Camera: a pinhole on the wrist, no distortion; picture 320 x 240 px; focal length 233.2 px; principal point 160.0 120.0 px. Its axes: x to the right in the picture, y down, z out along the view. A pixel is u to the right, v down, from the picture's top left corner.
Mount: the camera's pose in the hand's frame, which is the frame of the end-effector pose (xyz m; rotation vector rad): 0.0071 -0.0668 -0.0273 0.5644 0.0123 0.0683
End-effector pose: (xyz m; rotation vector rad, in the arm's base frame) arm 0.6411 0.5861 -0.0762 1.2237 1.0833 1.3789
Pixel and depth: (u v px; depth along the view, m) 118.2 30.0 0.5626
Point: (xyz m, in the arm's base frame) 1.0272 0.6098 -0.6000
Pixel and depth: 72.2 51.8 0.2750
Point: 0.8326 0.5485 -0.3555
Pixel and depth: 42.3 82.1 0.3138
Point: 0.8823 0.4946 -0.3580
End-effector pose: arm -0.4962 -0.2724 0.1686 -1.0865 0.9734 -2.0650
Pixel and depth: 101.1 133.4 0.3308
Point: -0.2782 -0.1775 0.4348
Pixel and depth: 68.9 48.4 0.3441
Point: -0.3252 -0.0631 0.4897
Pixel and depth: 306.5 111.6 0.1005
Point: -0.5035 -0.2818 0.3190
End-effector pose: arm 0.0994 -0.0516 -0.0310 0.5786 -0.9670 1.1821
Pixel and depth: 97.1 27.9 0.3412
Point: 0.3834 -0.3513 0.0425
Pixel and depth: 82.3 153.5 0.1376
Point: 0.1851 -0.1890 0.0001
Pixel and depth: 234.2 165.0 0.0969
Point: 0.1768 -0.1154 0.0455
